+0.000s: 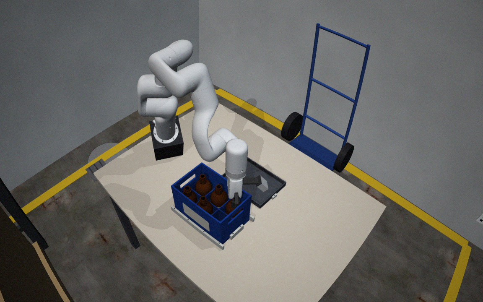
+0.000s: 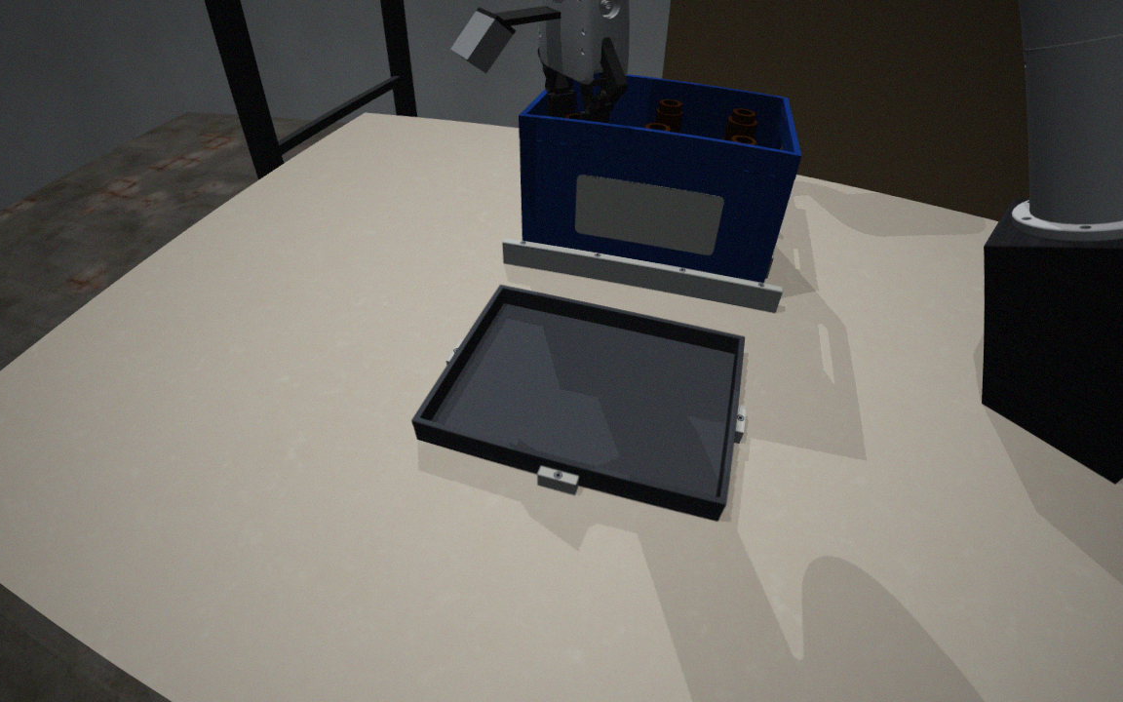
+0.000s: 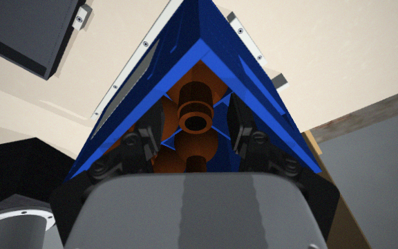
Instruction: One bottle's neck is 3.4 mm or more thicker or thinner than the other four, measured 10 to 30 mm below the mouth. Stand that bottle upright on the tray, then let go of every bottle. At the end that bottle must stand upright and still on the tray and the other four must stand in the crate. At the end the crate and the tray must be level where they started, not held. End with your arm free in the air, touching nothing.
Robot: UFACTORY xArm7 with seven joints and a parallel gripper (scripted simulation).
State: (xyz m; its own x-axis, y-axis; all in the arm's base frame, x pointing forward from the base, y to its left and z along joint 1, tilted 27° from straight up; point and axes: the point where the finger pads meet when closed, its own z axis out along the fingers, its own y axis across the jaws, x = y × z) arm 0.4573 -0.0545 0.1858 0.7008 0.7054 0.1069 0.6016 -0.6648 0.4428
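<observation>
Now: the glass bottle 18 cm behind my hand, 8 cm to the right of it and 7 cm below it. Also, from my hand: crate 9 cm behind, 4 cm to the right, 7 cm below; dark grey tray 6 cm behind, 23 cm to the left, 15 cm below.
</observation>
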